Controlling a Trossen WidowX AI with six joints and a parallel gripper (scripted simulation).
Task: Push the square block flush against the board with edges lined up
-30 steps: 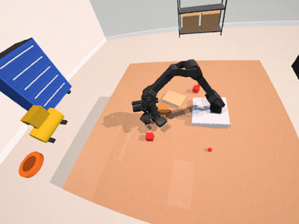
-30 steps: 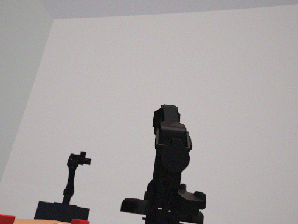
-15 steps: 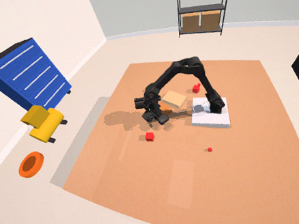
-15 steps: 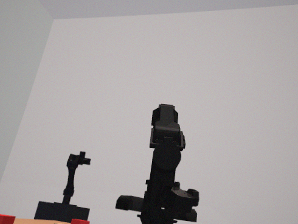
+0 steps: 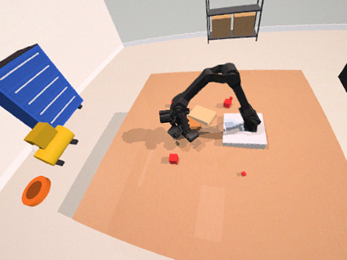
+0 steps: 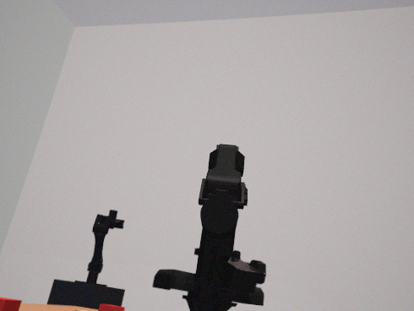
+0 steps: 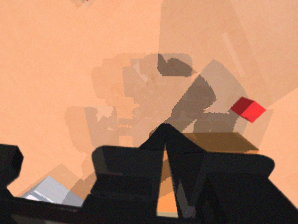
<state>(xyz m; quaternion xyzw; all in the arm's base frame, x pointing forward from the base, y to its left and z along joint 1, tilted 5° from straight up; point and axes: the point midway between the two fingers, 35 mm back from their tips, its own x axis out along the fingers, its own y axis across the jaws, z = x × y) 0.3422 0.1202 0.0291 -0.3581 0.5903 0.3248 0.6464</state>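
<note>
The square block is 70 mm to the right of my gripper tip. The rest, counted from my gripper tip: board (180 mm to the right, 50 mm behind).
</note>
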